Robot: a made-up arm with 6 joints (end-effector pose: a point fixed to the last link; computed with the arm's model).
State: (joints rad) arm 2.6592 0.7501 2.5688 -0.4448 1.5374 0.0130
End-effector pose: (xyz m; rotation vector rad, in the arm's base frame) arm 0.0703 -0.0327 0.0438 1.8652 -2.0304 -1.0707
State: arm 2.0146 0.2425 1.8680 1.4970 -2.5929 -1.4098
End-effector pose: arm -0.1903 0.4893 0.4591 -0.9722 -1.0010 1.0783
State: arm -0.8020 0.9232 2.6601 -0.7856 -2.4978 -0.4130
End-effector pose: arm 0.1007 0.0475 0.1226 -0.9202 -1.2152 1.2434
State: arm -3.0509 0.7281 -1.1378 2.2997 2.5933 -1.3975
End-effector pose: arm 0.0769 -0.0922 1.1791 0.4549 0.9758 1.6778
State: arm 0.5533 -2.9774 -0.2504 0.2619 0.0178 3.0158
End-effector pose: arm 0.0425 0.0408 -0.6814 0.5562 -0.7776 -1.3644
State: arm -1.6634 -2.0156 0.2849 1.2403 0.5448 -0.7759
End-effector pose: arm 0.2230 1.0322 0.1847 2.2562 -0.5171 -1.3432
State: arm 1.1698 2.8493 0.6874 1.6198 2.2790 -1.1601
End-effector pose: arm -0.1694 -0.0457 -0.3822 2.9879 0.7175 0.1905
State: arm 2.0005 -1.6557 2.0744 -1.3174 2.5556 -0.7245
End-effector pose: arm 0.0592 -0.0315 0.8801 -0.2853 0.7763 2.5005
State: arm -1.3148 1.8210 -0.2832 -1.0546 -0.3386 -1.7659
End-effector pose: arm 0.3472 -1.0692 0.4356 -0.8402 2.3036 1.0273
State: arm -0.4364 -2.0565 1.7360 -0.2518 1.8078 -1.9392
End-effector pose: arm -0.2991 0.1212 0.9296 -1.1439 1.0770 1.3755
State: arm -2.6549 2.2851 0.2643 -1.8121 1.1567 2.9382
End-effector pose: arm -0.6580 -0.2614 -0.3574 -1.2183 0.2479 -2.1896
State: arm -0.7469 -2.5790 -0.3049 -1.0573 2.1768 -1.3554
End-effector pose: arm -0.3033 0.1841 -0.3880 -2.0854 -1.1725 -0.4193
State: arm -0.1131 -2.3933 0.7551 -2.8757 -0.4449 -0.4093
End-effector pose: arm -0.9831 0.1373 0.1996 -1.0457 0.7806 -1.4170
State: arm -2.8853 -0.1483 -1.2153 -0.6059 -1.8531 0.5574
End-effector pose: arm 0.7062 0.0451 0.7988 -0.1077 -1.6263 -1.7663
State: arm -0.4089 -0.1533 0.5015 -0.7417 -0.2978 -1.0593
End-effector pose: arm 0.2091 -0.0337 1.5116 -2.4172 0.4812 0.3328
